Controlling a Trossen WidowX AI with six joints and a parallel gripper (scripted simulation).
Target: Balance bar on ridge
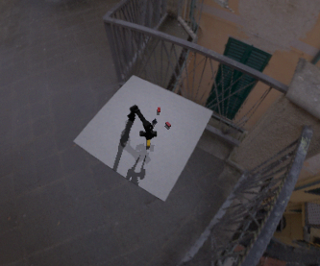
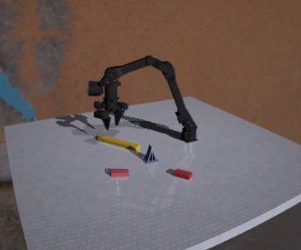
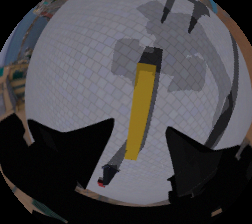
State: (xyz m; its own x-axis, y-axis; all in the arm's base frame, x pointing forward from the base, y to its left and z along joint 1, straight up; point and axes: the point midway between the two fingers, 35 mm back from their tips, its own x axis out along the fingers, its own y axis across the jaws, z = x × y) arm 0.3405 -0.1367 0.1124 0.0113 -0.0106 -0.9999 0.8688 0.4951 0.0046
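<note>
My gripper tip is 70 mm above the yellow bar, 30 mm to the right of it and 20 mm past it.
</note>
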